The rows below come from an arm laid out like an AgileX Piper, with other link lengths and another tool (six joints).
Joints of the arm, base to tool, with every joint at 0 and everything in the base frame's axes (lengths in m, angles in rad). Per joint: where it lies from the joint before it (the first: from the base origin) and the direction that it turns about. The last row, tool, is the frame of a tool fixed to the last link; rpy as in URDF.
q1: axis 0 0 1 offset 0 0 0.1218
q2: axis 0 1 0 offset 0 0 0
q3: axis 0 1 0 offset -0.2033 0 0.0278
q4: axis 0.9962 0 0.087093 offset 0.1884 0 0.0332
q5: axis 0 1 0 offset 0 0 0
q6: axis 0.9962 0 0.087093 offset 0.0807 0 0.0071
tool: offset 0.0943 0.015 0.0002 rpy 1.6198 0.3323 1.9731
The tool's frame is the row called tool.
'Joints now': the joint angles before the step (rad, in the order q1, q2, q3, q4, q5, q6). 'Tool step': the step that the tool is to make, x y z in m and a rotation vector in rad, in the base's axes. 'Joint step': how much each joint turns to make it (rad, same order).
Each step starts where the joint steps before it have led.
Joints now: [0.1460, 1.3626, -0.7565, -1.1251, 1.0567, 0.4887]
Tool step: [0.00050, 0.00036, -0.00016, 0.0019, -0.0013, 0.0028]
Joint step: [0.0000, 0.0000, 0.0000, 0.0001, -0.0036, 0.0000]
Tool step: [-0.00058, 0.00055, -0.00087, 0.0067, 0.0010, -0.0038]
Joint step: [-0.0001, 0.0000, 0.0000, 0.0078, -0.0001, -0.0001]
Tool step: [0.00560, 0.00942, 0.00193, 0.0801, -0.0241, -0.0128]
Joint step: [0.0001, 0.0000, -0.0575, 0.0907, -0.0108, -0.0357]
